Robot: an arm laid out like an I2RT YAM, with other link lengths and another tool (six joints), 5 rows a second.
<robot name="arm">
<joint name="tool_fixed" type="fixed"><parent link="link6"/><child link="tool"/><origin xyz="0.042 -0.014 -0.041" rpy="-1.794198 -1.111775 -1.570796"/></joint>
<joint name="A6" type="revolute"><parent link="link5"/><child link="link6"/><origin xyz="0.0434 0 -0.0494" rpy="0 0 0"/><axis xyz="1 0 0"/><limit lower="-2.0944" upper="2.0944"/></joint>
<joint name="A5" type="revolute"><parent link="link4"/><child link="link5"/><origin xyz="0.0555 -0.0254 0.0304" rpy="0 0 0"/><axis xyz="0 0 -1"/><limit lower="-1.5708" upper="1.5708"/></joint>
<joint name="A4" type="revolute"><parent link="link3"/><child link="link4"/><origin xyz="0.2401 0.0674 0.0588" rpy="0 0 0"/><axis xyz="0 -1 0"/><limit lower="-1.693" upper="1.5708"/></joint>
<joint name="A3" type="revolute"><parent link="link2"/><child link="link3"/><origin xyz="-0.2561 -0.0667 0" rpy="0 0 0"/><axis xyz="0 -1 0"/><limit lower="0" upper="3.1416"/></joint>
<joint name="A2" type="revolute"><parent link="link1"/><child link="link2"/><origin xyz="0.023 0.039 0.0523" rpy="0 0 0"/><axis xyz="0 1 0"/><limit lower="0" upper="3.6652"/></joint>
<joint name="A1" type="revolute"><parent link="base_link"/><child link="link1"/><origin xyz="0 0 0.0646" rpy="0 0 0"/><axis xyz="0 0 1"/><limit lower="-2.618" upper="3.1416"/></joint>
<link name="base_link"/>
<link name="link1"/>
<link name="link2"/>
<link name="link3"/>
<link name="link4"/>
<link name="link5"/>
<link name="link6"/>
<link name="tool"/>
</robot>
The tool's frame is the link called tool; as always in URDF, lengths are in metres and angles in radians.
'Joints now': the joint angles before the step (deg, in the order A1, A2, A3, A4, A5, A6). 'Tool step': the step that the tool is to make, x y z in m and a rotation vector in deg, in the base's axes. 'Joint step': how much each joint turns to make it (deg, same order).
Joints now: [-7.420, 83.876, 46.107, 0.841, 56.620, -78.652]
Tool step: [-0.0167, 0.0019, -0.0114, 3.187, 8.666, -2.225]
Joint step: [-0.011, -0.010, -0.018, -13.573, 0.190, 5.471]
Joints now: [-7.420, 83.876, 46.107, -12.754, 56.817, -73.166]
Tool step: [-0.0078, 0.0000, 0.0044, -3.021, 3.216, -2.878]
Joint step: [-0.114, 0.023, 0.009, -2.909, 4.392, 0.147]
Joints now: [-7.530, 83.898, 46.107, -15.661, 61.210, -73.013]
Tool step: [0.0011, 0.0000, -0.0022, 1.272, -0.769, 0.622]
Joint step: [0.009, -0.004, 0.003, 0.025, -1.459, 0.647]
